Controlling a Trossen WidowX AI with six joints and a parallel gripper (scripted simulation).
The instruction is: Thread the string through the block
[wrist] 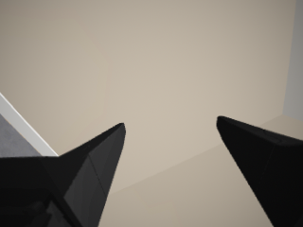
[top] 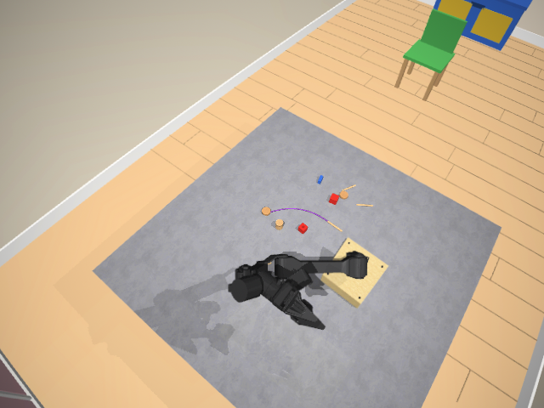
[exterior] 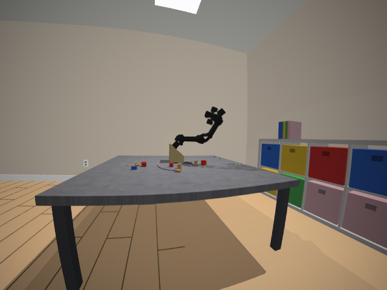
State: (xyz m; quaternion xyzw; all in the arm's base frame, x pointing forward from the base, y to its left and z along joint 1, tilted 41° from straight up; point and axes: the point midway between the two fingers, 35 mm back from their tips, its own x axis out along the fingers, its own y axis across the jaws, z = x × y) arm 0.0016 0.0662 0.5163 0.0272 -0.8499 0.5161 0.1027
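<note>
Right now my gripper tip is 25 cm short of the red wooden block, 48 cm to the left of it and 48 cm above it. The rest, counted from my gripper tip: wooden cylinder: 35 cm ahead, 44 cm to the right, 48 cm below; stick on the string: 15 cm ahead, 57 cm to the right, 49 cm below; loose stick: 31 cm ahead, 25 cm to the right, 49 cm below.
</note>
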